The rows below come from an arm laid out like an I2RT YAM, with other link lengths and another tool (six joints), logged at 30 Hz.
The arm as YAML. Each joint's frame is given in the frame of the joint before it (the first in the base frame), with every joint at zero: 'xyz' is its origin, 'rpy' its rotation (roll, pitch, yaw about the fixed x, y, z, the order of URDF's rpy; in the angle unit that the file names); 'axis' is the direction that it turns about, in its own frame. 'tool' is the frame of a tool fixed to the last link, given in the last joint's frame.
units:
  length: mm
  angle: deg
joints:
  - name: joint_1
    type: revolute
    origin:
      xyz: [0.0, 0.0, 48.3]
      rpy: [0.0, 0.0, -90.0]
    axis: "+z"
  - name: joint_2
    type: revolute
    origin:
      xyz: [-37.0, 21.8, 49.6]
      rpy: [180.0, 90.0, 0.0]
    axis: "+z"
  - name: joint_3
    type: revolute
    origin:
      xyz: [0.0, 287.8, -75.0]
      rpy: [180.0, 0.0, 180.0]
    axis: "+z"
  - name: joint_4
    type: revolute
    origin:
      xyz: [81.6, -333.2, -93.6]
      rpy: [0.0, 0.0, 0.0]
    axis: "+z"
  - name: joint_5
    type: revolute
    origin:
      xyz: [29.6, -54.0, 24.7]
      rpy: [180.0, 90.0, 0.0]
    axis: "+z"
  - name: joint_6
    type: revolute
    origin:
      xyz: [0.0, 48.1, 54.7]
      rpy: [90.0, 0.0, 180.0]
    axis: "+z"
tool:
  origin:
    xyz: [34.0, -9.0, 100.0]
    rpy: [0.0, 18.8, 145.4]
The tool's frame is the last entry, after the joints.
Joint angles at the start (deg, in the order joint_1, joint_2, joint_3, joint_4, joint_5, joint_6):
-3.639 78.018 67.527 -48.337 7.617 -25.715
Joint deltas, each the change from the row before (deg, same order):
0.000 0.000 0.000 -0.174 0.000 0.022
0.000 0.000 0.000 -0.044 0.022 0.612
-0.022 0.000 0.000 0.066 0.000 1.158
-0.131 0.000 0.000 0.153 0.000 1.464
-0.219 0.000 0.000 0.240 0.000 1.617
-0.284 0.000 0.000 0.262 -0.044 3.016
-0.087 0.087 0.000 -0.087 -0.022 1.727
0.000 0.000 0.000 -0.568 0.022 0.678
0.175 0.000 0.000 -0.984 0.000 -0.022
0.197 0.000 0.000 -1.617 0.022 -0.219
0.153 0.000 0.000 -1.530 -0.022 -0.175
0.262 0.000 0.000 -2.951 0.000 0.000
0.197 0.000 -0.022 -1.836 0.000 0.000
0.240 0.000 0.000 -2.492 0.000 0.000
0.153 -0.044 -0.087 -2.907 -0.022 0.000
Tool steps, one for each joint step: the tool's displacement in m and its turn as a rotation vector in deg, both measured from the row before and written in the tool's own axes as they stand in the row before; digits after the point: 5 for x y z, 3 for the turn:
0.00050 -0.00031 0.00016 0.081 0.150 0.027
0.00022 -0.00048 0.00006 -0.157 0.027 0.587
-0.00003 -0.00069 0.00001 -0.403 -0.060 1.115
-0.00059 -0.00136 -0.00008 -0.529 -0.152 1.505
-0.00113 -0.00180 -0.00019 -0.614 -0.240 1.729
-0.00109 -0.00280 -0.00009 -1.107 -0.246 3.099
0.00021 -0.00165 0.00077 -0.448 0.128 1.725
0.00155 -0.00168 0.00043 0.162 0.420 0.692
0.00322 -0.00122 0.00080 0.614 0.789 -0.110
0.00484 -0.00245 0.00118 1.099 1.260 -0.263
0.00451 -0.00242 0.00115 1.003 1.213 -0.199
0.00858 -0.00514 0.00206 1.864 2.302 -0.025
0.00551 -0.00310 0.00150 1.177 1.450 -0.049
0.00728 -0.00428 0.00177 1.587 1.936 -0.043
0.00830 -0.00588 0.00229 1.873 2.284 0.074

